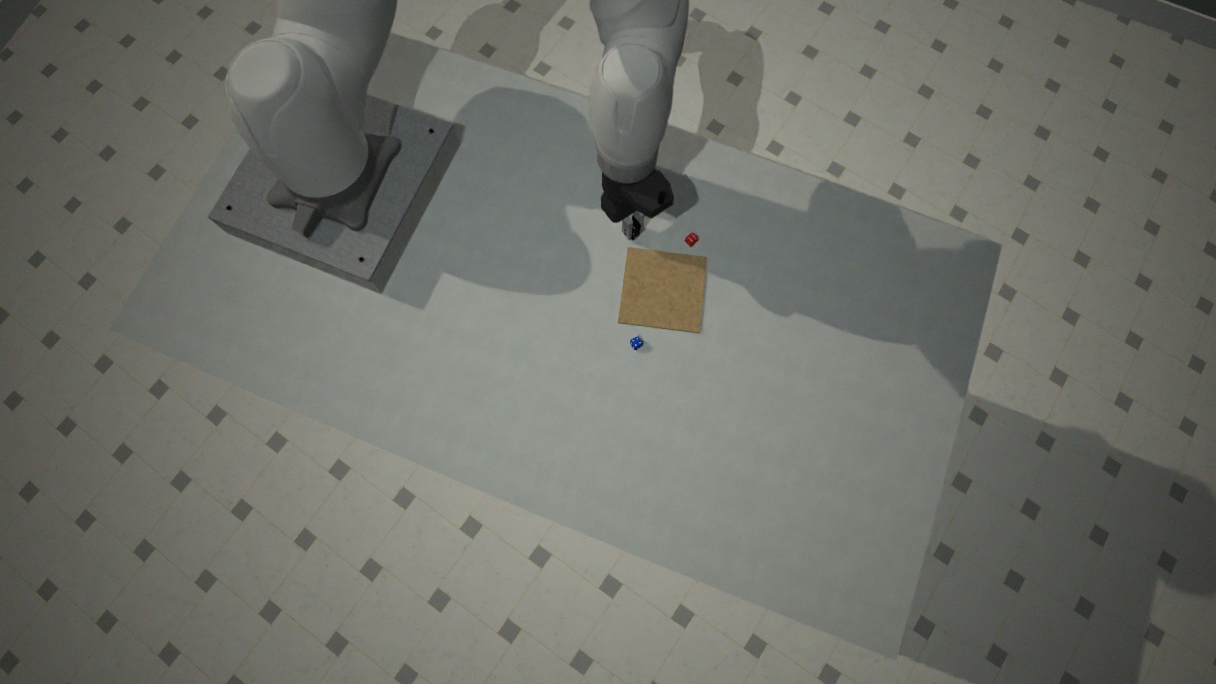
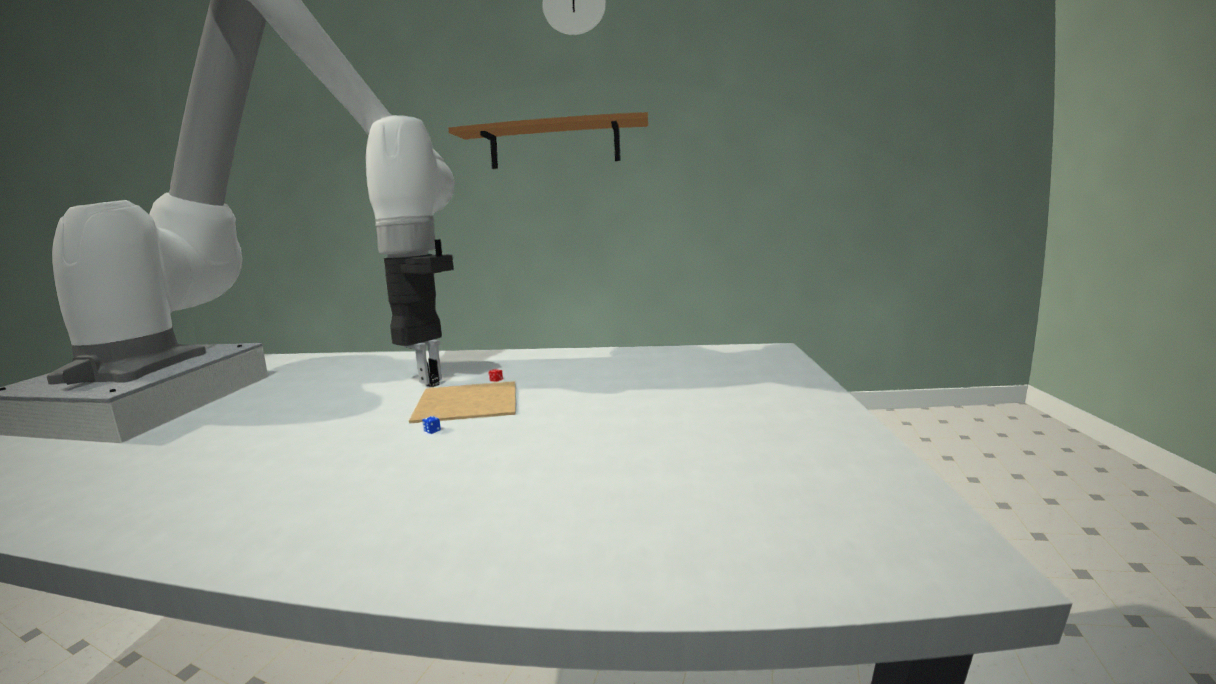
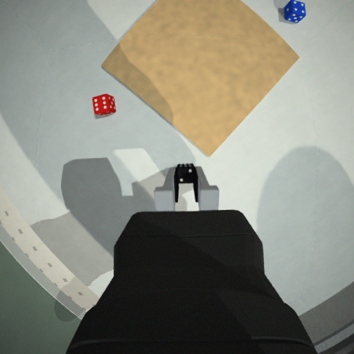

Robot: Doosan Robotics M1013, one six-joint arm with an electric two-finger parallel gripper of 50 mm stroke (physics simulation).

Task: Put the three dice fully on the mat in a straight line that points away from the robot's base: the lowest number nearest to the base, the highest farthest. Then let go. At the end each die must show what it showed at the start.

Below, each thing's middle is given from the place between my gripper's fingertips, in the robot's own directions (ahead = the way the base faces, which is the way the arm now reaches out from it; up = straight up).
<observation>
Now: hand 8 cm short of the tan mat (image 1: 665, 290) and 9 cm to the left of it.
</observation>
